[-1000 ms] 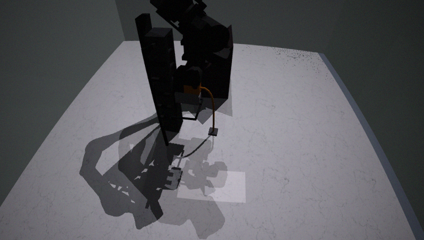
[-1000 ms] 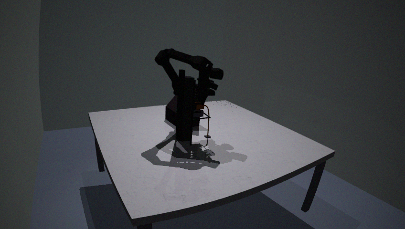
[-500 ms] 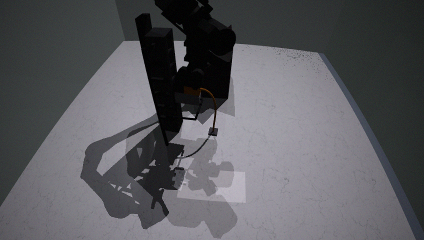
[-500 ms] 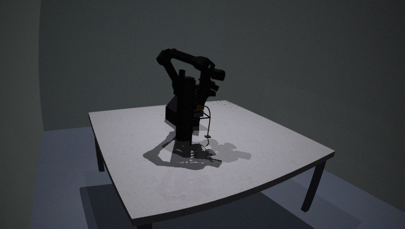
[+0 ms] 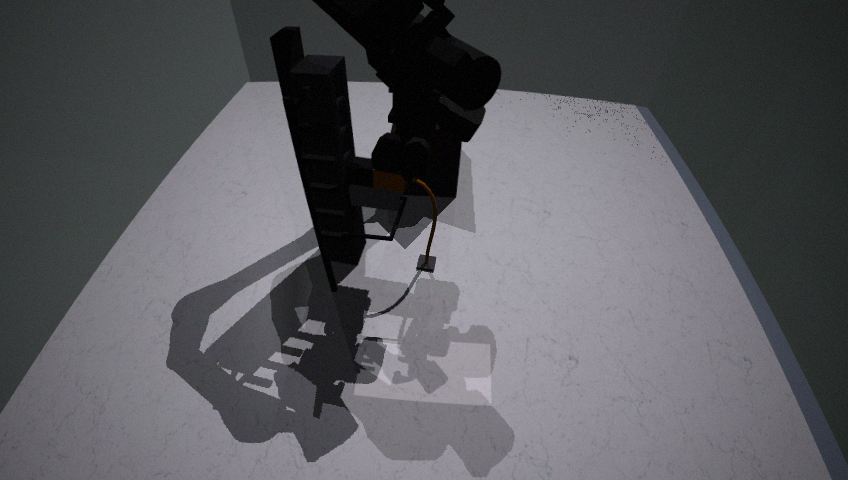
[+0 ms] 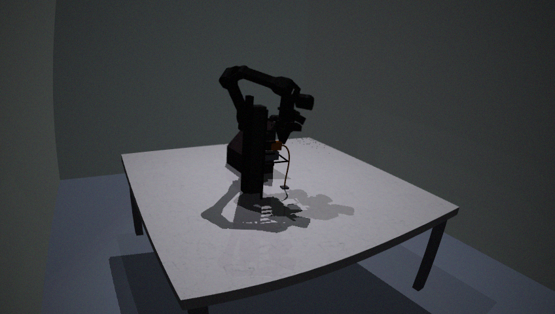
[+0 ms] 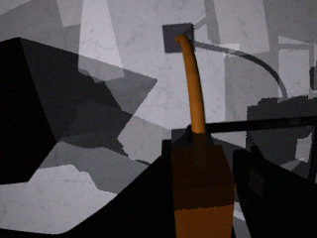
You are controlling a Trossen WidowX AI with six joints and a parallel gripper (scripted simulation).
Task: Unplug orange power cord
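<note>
The orange plug is 5 cm to the right of my gripper tip.
</note>
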